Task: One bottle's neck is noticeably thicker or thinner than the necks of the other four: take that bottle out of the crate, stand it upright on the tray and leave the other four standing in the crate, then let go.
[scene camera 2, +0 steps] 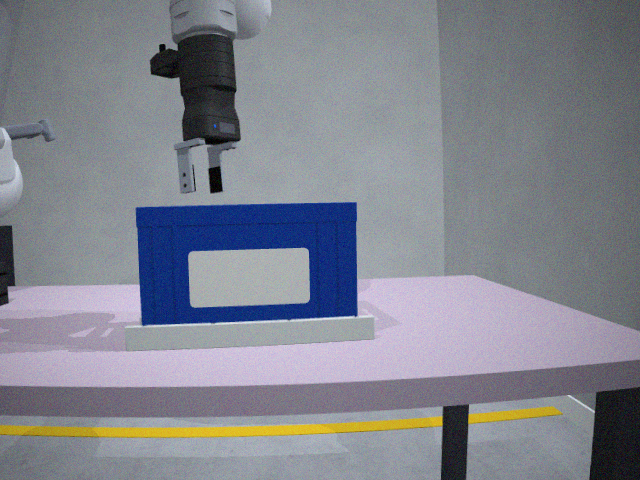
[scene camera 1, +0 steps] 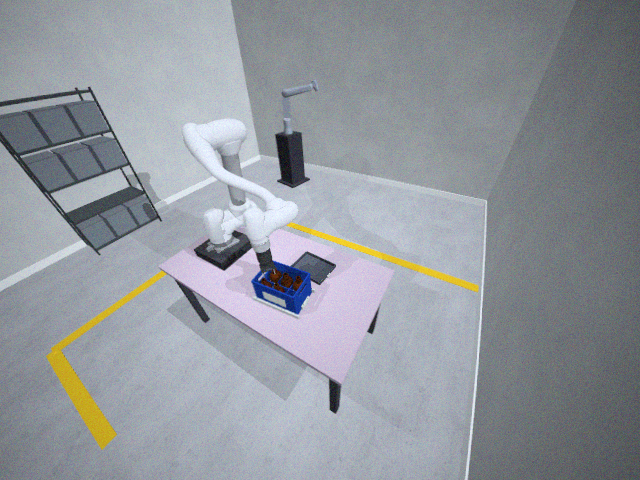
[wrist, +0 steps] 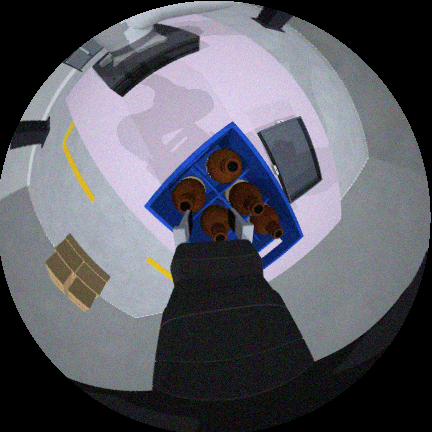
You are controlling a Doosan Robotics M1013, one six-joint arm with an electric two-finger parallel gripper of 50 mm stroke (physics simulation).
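Seen in the pictures: gripper, fingertip midpoint: [scene camera 2: 203,192] [scene camera 1: 269,274] [wrist: 209,215]; arm's base, origin of the base link: [scene camera 1: 223,243].
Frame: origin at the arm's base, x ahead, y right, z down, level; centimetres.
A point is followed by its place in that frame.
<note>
The blue crate [scene camera 1: 306,300] {x 79.8, y -6.4, z 4.8 cm} [scene camera 2: 248,232] {x 68.8, y 7.5, z -6.6 cm} [wrist: 250,151] {x 55.7, y -7.2, z -9.3 cm} stands on the table. Five brown bottles stand in it; in the wrist view they are a back bottle [wrist: 222,164] {x 56.0, y -2.5, z -7.8 cm}, a left bottle [wrist: 189,194] {x 58.3, y 4.6, z -6.6 cm}, a middle bottle [wrist: 243,196] {x 63.5, y -4.3, z -5.0 cm}, a right bottle [wrist: 265,219] {x 70.9, y -7.3, z -4.9 cm} and a near bottle [wrist: 214,220] {x 65.5, y 3.0, z -5.1 cm}. I cannot tell surely which neck differs. My gripper [scene camera 2: 201,191] {x 61.3, y 2.6, z -11.9 cm} [wrist: 209,215] {x 61.3, y 2.6, z -11.9 cm} is open and empty, its fingertips a little above the crate's rim. In the wrist view the near bottle shows between the fingers, below them. The dark tray [scene camera 1: 313,267] {x 63.2, y -29.8, z 7.0 cm} [wrist: 294,156] {x 62.7, y -29.3, z 6.9 cm} lies beside the crate, with no bottle on it.
The crate rests on a pale low base [scene camera 2: 248,334] {x 68.7, y 8.7, z 5.9 cm} on the pink table [scene camera 1: 341,320] {x 102.2, y -10.9, z 7.5 cm} [scene camera 2: 439,330] {x 92.7, y -0.9, z 7.5 cm}. The arm's black base plate [scene camera 1: 223,256] {x 13.4, y 7.9, z -0.3 cm} [wrist: 150,60] {x 15.3, y -1.3, z 1.3 cm} is at the table's far left. A shelf rack, a second arm on a pedestal and cardboard boxes [wrist: 77,272] stand away from the table.
</note>
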